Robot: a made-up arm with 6 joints. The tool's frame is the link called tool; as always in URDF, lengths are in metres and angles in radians. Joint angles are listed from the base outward.
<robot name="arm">
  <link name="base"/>
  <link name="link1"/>
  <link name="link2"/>
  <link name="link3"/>
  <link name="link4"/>
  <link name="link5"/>
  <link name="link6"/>
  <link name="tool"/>
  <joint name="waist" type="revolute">
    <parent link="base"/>
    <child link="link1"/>
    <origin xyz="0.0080 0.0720 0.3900" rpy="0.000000 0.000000 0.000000"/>
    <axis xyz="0 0 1"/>
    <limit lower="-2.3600" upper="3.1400"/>
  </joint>
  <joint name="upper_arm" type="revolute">
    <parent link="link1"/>
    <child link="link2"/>
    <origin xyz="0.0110 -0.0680 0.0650" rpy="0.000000 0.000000 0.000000"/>
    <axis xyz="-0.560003 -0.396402 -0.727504"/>
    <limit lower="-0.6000" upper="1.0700"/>
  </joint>
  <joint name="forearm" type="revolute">
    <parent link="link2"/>
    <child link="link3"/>
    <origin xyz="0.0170 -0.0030 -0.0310" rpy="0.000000 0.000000 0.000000"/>
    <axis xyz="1 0 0"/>
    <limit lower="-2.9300" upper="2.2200"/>
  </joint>
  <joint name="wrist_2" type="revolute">
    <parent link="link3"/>
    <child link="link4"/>
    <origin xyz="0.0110 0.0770 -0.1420" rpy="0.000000 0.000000 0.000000"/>
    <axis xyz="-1 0 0"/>
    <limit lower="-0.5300" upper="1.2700"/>
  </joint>
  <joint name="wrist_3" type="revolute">
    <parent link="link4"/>
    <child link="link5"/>
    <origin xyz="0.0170 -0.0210 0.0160" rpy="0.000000 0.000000 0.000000"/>
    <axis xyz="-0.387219 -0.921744 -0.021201"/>
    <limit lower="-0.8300" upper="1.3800"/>
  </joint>
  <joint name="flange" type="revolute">
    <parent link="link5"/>
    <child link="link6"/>
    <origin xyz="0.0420 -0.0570 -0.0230" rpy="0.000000 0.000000 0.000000"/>
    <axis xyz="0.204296 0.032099 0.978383"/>
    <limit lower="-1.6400" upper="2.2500"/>
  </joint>
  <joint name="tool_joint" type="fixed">
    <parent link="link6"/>
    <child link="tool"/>
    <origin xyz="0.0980 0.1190 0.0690" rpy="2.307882 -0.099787 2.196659"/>
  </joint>
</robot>
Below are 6 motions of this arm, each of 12 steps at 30 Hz.
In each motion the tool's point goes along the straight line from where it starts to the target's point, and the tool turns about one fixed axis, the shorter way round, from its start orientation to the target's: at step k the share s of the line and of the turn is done. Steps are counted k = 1, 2, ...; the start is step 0. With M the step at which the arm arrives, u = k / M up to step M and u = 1 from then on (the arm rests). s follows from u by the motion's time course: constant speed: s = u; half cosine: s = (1 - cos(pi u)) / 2; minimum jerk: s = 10 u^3 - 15 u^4 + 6 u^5.
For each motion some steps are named. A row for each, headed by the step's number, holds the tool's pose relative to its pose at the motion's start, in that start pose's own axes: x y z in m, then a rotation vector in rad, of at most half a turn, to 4 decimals.
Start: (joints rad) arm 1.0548 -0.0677 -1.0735 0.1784 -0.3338 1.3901
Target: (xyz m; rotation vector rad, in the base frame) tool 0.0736 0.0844 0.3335 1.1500 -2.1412 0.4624
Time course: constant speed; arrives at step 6
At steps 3, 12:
3: 0.0055 -0.0054 -0.0101 0.0135 0.0510 -0.0562
12: 0.0110 -0.0108 -0.0203 0.0270 0.1020 -0.1124

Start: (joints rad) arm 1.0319 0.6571 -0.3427 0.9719 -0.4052 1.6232
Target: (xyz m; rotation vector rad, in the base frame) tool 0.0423 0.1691 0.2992 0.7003 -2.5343 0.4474
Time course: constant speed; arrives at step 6
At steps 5, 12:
5: 0.0374 0.0145 0.0084 0.0631 0.0377 -0.2429
12: 0.0448 0.0174 0.0101 0.0757 0.0452 -0.2915

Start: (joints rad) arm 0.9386 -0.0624 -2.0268 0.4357 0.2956 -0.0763
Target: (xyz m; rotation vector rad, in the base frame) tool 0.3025 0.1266 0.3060 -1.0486 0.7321 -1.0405
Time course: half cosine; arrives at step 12
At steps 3, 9, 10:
3: -0.0002 0.0016 0.0041 0.0283 -0.0151 -0.0615
9: -0.0013 0.0096 0.0240 0.1650 -0.0882 -0.3586
10: -0.0014 0.0105 0.0263 0.1803 -0.0964 -0.3920

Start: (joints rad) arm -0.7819 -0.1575 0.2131 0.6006 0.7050 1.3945
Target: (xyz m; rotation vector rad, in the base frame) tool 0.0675 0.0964 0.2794 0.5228 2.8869 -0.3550
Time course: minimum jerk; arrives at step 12
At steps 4, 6, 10, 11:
4: -0.0062 -0.0187 0.0088 0.1145 -0.0338 0.0376
6: -0.0148 -0.0446 0.0210 0.2729 -0.0806 0.0896
10: -0.0285 -0.0860 0.0405 0.5264 -0.1555 0.1728
11: -0.0294 -0.0887 0.0418 0.5430 -0.1604 0.1782

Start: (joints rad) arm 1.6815 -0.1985 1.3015 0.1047 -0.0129 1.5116
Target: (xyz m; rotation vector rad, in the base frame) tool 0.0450 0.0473 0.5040 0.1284 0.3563 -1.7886
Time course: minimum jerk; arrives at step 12
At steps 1, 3, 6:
1: 0.0002 0.0000 0.0000 -0.0033 -0.0021 -0.0039
3: 0.0043 0.0005 0.0001 -0.0672 -0.0427 -0.0786
6: 0.0207 0.0025 0.0005 -0.3246 -0.2061 -0.3795

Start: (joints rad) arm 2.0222 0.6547 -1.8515 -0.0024 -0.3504 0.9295
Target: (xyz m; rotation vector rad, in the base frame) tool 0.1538 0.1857 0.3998 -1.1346 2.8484 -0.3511
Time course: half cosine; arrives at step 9
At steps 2, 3, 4, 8, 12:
2: 0.0045 -0.0028 -0.0042 -0.0551 0.0739 -0.0033
3: 0.0096 -0.0059 -0.0090 -0.1177 0.1579 -0.0072
4: 0.0158 -0.0098 -0.0148 -0.1946 0.2609 -0.0118
8: 0.0371 -0.0229 -0.0348 -0.4568 0.6124 -0.0277
12: 0.0382 -0.0236 -0.0359 -0.4710 0.6314 -0.0286

